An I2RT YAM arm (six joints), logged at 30 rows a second.
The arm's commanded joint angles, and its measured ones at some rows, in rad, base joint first. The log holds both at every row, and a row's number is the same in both.
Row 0, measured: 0.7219 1.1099 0.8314 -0.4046 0.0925 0.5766
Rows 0 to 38, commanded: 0.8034 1.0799 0.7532 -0.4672 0.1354 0.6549; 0.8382 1.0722 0.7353 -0.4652 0.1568 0.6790; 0.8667 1.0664 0.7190 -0.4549 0.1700 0.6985; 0.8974 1.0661 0.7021 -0.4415 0.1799 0.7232; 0.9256 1.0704 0.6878 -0.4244 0.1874 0.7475; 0.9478 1.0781 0.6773 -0.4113 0.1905 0.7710; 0.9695 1.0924 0.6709 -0.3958 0.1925 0.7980; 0.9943 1.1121 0.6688 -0.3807 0.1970 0.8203; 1.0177 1.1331 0.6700 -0.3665 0.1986 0.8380; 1.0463 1.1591 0.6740 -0.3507 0.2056 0.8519; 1.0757 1.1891 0.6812 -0.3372 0.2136 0.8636; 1.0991 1.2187 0.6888 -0.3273 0.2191 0.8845; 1.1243 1.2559 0.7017 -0.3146 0.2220 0.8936; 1.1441 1.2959 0.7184 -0.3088 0.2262 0.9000; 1.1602 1.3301 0.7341 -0.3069 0.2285 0.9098; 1.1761 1.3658 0.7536 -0.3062 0.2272 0.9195; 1.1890 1.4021 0.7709 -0.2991 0.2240 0.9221; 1.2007 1.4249 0.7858 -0.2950 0.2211 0.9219; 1.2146 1.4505 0.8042 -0.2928 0.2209 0.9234; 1.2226 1.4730 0.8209 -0.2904 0.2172 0.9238; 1.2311 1.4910 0.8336 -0.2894 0.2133 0.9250; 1.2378 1.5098 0.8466 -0.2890 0.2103 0.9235; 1.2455 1.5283 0.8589 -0.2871 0.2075 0.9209; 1.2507 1.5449 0.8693 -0.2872 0.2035 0.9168; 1.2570 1.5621 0.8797 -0.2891 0.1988 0.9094; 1.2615 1.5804 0.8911 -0.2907 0.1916 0.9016; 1.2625 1.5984 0.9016 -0.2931 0.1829 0.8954; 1.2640 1.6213 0.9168 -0.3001 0.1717 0.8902; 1.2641 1.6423 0.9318 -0.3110 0.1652 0.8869; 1.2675 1.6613 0.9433 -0.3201 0.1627 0.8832; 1.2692 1.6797 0.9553 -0.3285 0.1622 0.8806; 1.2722 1.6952 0.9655 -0.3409 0.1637 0.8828; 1.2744 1.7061 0.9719 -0.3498 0.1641 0.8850; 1.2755 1.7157 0.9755 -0.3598 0.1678 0.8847; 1.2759 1.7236 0.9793 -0.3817 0.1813 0.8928; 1.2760 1.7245 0.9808 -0.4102 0.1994 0.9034; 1.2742 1.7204 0.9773 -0.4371 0.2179 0.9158; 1.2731 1.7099 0.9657 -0.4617 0.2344 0.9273; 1.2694 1.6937 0.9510 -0.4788 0.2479 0.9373
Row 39, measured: 1.2655 1.7035 0.9558 -0.3462 0.1875 0.9054
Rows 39 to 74, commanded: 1.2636 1.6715 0.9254 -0.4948 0.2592 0.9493; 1.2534 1.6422 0.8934 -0.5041 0.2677 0.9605; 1.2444 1.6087 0.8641 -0.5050 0.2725 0.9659; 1.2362 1.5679 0.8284 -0.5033 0.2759 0.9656; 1.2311 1.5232 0.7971 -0.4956 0.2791 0.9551; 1.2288 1.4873 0.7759 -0.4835 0.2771 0.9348; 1.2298 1.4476 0.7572 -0.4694 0.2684 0.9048; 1.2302 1.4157 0.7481 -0.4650 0.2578 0.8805; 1.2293 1.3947 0.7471 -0.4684 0.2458 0.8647; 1.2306 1.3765 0.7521 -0.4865 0.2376 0.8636; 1.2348 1.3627 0.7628 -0.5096 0.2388 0.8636; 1.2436 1.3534 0.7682 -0.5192 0.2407 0.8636; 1.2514 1.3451 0.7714 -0.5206 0.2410 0.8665; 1.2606 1.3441 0.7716 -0.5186 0.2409 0.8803; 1.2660 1.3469 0.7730 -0.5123 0.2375 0.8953; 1.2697 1.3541 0.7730 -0.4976 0.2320 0.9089; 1.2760 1.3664 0.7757 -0.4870 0.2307 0.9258; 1.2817 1.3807 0.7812 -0.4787 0.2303 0.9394; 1.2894 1.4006 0.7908 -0.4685 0.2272 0.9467; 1.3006 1.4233 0.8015 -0.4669 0.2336 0.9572; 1.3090 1.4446 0.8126 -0.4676 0.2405 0.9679; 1.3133 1.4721 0.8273 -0.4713 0.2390 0.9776; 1.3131 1.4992 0.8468 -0.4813 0.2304 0.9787; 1.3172 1.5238 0.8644 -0.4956 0.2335 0.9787; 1.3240 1.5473 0.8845 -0.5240 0.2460 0.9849; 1.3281 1.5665 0.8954 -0.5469 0.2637 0.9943; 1.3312 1.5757 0.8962 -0.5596 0.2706 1.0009; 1.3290 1.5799 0.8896 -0.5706 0.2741 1.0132; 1.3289 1.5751 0.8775 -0.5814 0.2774 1.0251; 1.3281 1.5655 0.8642 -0.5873 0.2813 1.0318; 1.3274 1.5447 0.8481 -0.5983 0.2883 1.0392; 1.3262 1.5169 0.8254 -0.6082 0.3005 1.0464; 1.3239 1.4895 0.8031 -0.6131 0.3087 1.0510; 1.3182 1.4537 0.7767 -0.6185 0.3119 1.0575; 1.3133 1.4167 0.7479 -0.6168 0.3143 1.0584; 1.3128 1.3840 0.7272 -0.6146 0.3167 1.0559
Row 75, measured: 1.3212 1.4631 0.7872 -0.5499 0.2691 1.0260
